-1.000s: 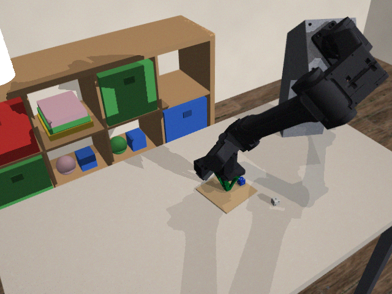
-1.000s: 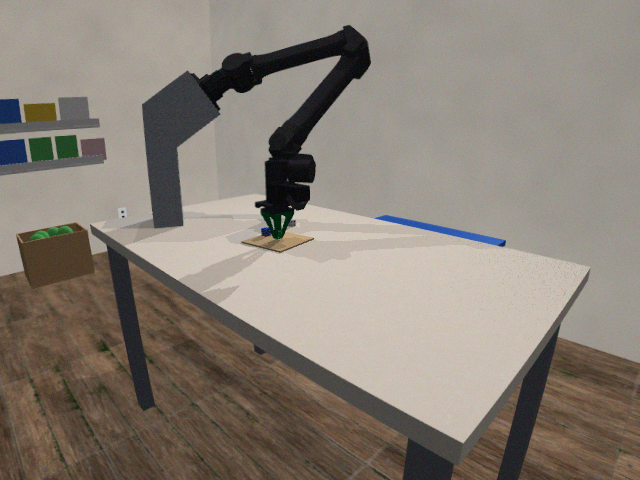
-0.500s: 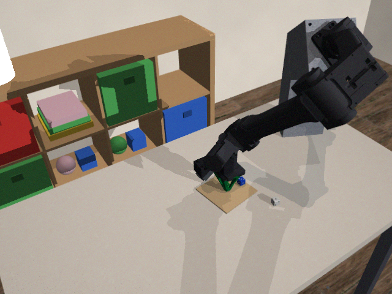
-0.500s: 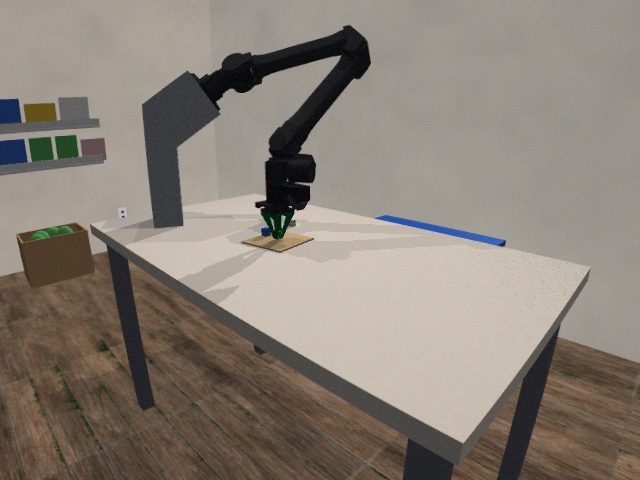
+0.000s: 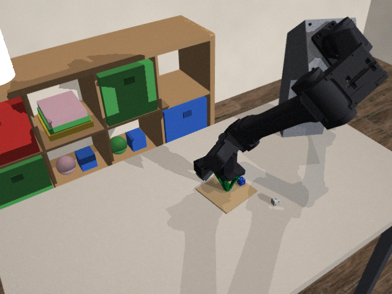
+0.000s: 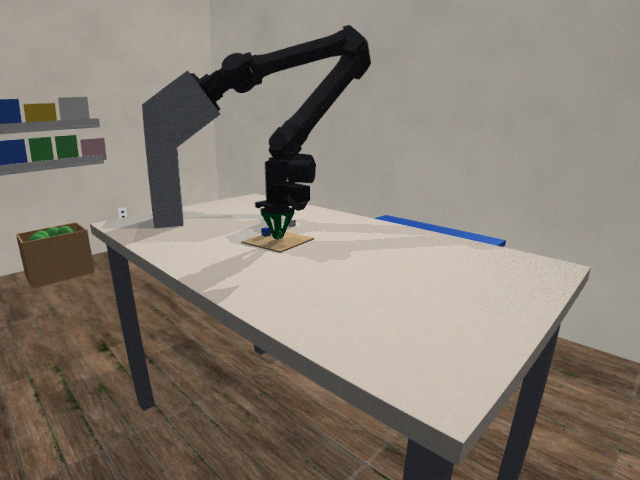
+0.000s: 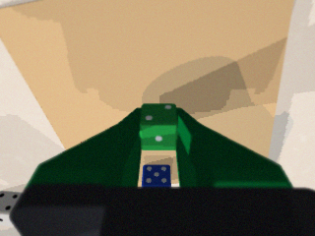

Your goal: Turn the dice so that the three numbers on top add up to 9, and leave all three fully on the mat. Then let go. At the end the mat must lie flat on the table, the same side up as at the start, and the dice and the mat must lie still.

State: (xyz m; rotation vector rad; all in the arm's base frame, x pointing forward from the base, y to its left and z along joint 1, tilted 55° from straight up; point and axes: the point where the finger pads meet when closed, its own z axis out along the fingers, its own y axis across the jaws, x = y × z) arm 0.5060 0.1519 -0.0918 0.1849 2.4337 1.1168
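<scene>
The green die is right at my hand. Also, from my hand: tan mat 2 cm below; then blue die 6 cm behind; then white die 10 cm behind, 12 cm to the left, 1 cm below.
</scene>
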